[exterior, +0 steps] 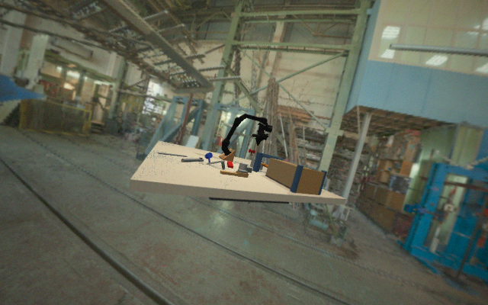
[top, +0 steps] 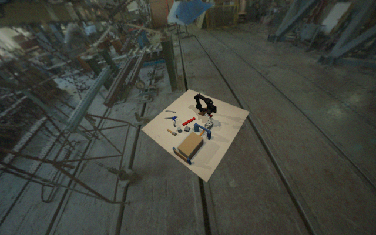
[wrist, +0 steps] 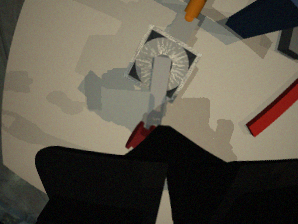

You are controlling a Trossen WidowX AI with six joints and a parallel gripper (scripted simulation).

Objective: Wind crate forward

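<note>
The red knob lies 8 cm below my gripper tip, 5 cm behind it and 2 cm to the right of it. From my gripper tip the other things lie so: winch handle 11 cm below, 2 cm behind; then blue steel frame 20 cm ahead, 11 cm below, 1 cm to the left; then grey winch 18 cm below, 3 cm ahead, 1 cm to the left.
</note>
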